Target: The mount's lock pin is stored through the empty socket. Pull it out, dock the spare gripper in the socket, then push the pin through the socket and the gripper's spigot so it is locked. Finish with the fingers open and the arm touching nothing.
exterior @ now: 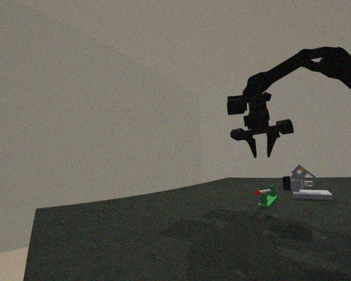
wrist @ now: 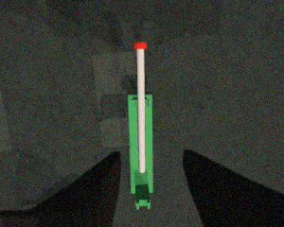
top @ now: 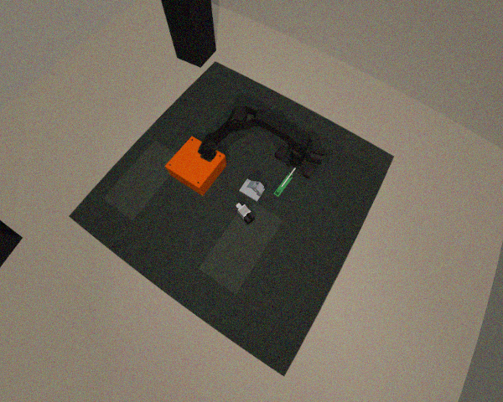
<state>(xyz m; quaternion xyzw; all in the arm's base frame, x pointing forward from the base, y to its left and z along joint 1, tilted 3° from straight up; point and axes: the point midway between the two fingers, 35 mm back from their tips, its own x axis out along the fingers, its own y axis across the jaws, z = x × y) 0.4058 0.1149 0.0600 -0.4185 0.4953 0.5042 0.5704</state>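
Right now the green stand is 12 cm below my gripper tip, 4 cm to the right of it and 1 cm behind it. The rest, counted from my gripper tip: grey mount (14 cm to the right, 12 cm behind, 9 cm below); spare gripper (28 cm to the right, 11 cm below, 11 cm behind).
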